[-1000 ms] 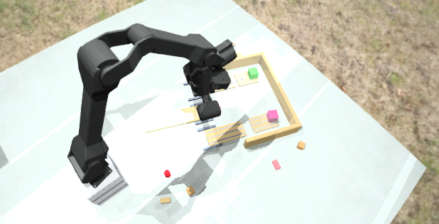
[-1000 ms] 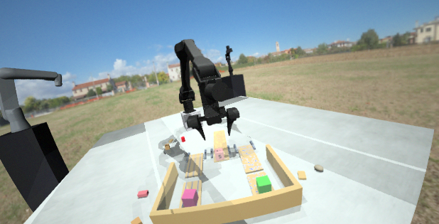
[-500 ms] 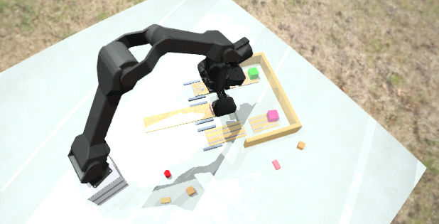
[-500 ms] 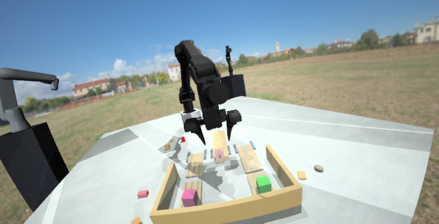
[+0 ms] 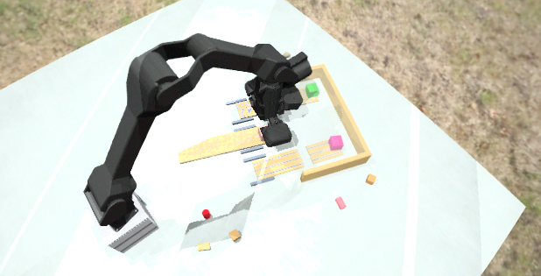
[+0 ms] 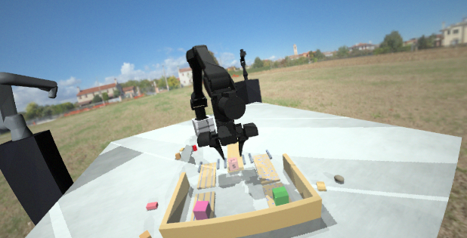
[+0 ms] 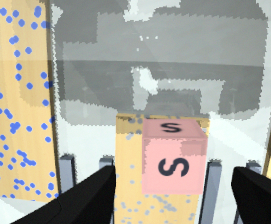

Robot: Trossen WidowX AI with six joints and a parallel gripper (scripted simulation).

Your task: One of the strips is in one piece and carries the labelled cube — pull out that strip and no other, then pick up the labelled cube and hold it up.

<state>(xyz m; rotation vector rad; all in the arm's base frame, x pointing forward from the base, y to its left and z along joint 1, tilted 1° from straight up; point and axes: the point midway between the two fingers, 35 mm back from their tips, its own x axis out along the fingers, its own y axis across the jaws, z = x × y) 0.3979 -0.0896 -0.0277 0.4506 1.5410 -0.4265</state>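
The pink labelled cube lies 2 cm below my gripper tip. The rest, counted from my gripper tip: red cylinder 26 cm behind, 3 cm to the right, 3 cm below; then pink block 3 cm behind, 27 cm to the right, 4 cm below; then pebble 28 cm ahead, 14 cm to the left, 4 cm below.
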